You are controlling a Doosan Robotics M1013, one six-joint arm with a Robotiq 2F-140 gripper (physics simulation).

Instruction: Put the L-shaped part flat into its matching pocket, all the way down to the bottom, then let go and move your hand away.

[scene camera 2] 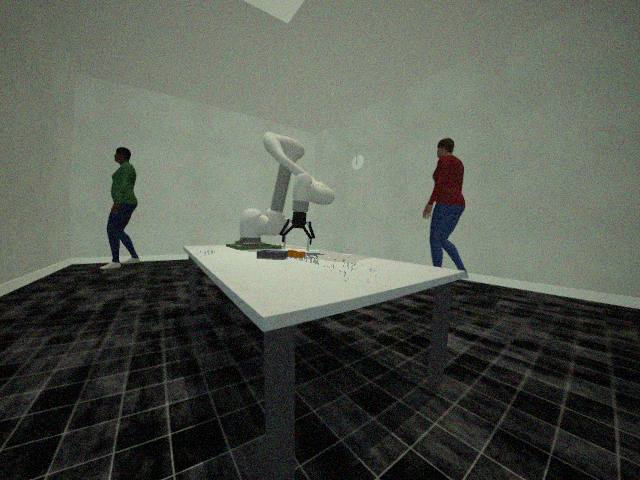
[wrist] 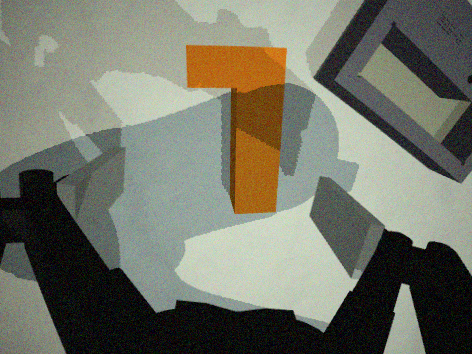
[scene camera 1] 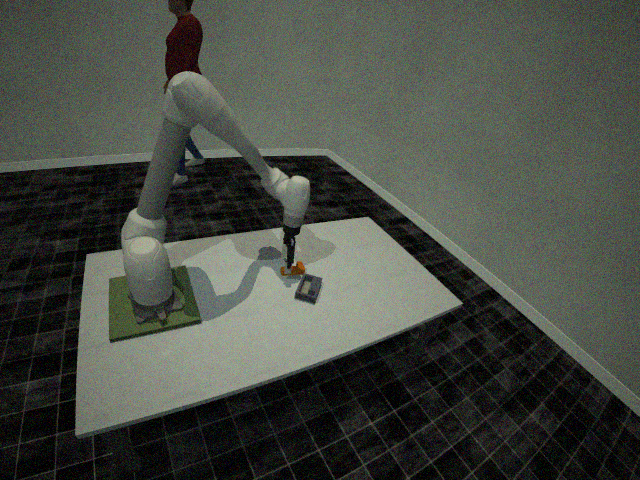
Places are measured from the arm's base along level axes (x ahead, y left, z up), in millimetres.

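Pixels of known places: gripper, fingertip midpoint: [scene camera 2: 296, 249] [wrist: 222, 183] [scene camera 1: 285, 264]; arm's base at its link origin: [scene camera 2: 250, 244] [scene camera 1: 155, 301].
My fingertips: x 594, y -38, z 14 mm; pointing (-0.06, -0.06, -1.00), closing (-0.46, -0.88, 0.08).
Ahead of a thing's pixels: the offset from my fingertips to its top centre. "*": to the spot under its first point. Level surfaces: height alone.
The orange L-shaped part {18 mm right, 26 mm ahead, 3 mm down} [scene camera 1: 299, 268] [scene camera 2: 296, 254] [wrist: 257, 175] lies flat on the table. In the wrist view its long leg points down toward the palm, and its short leg points left at the top. The dark grey block {166 mm right, 16 mm ahead, 3 mm up} [scene camera 1: 305, 297] [scene camera 2: 271, 254] [wrist: 425, 32] lies close by, at the upper right in the wrist view. Its pocket {* 152 mm right, 12 mm ahead, 28 mm down} [wrist: 400, 90] has a pale floor and holds no part; the block is partly cut off there. My gripper [scene camera 1: 288, 267] [scene camera 2: 297, 246] [wrist: 222, 183] is wide open and empty, above the part, with the long leg between the lines of its fingers.
The white table {33 mm down} [scene camera 1: 248, 351] [scene camera 2: 336, 294] carries the arm's green base plate [scene camera 1: 118, 310] [scene camera 2: 232, 246]. A person in red [scene camera 1: 184, 43] [scene camera 2: 448, 180] and a person in green [scene camera 2: 124, 183] stand beyond the table. Arm shadows fall around the part.
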